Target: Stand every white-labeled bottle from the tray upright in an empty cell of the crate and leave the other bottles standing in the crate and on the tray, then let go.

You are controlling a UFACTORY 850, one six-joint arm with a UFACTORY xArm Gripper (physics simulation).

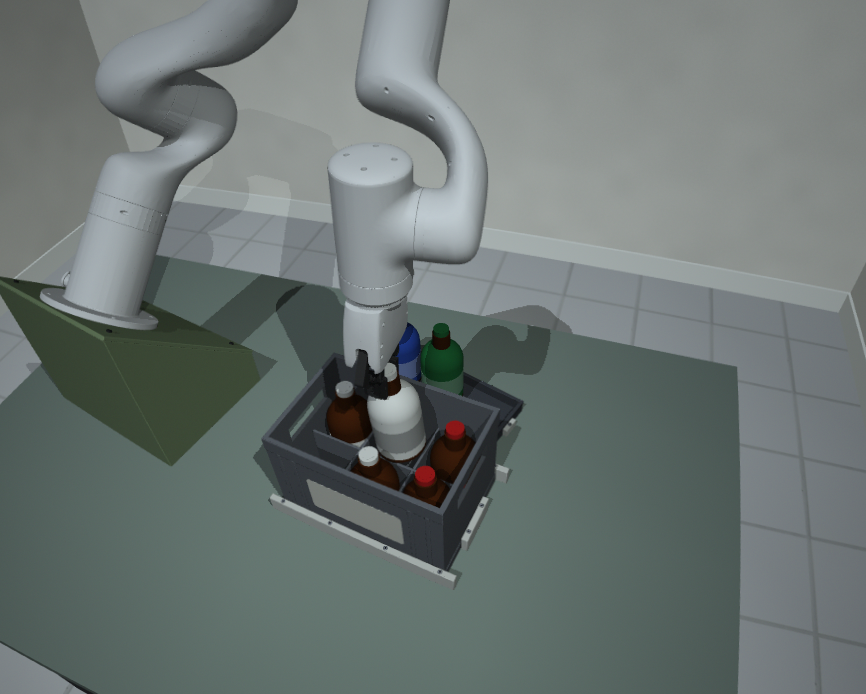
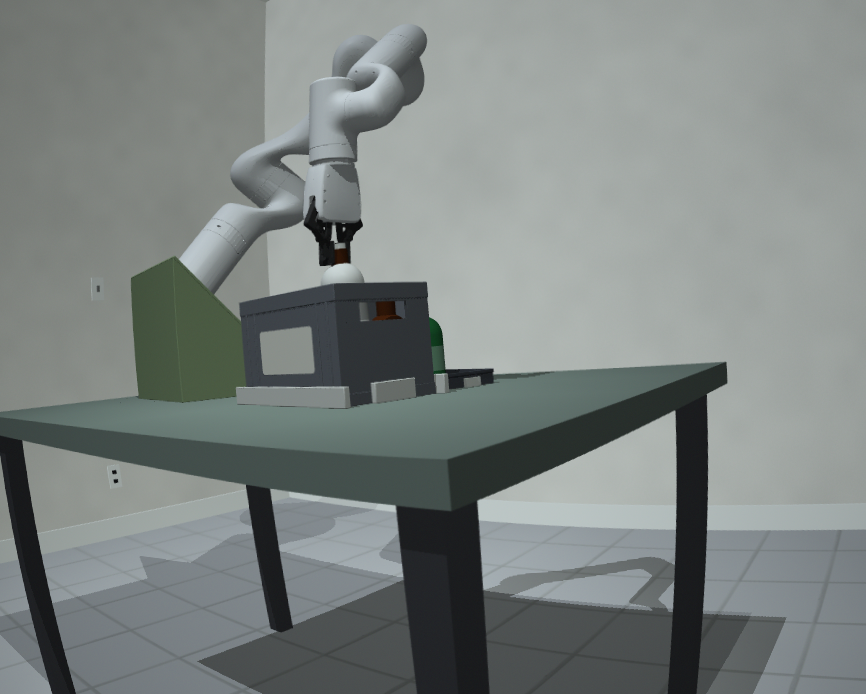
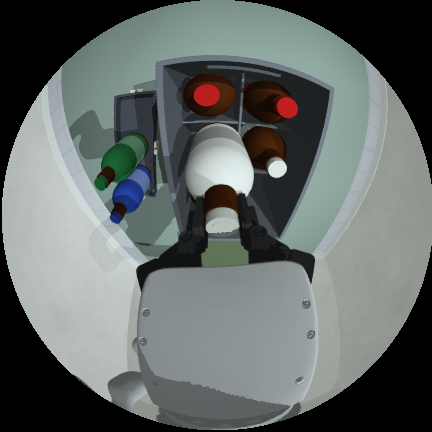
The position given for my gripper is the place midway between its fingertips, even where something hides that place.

Observation:
In view: my gripper (image 1: 382, 385), a green bottle (image 1: 442, 363), a white bottle (image 1: 397, 423), a blue bottle (image 1: 409, 354), a white-capped brown bottle (image 1: 370, 465) and a white-capped brown bottle (image 1: 348, 420).
The green bottle also shows in image 3 (image 3: 118, 161). The white bottle is seen too in image 2 (image 2: 341, 272) and in image 3 (image 3: 218, 168). The blue bottle is seen too in image 3 (image 3: 126, 196).

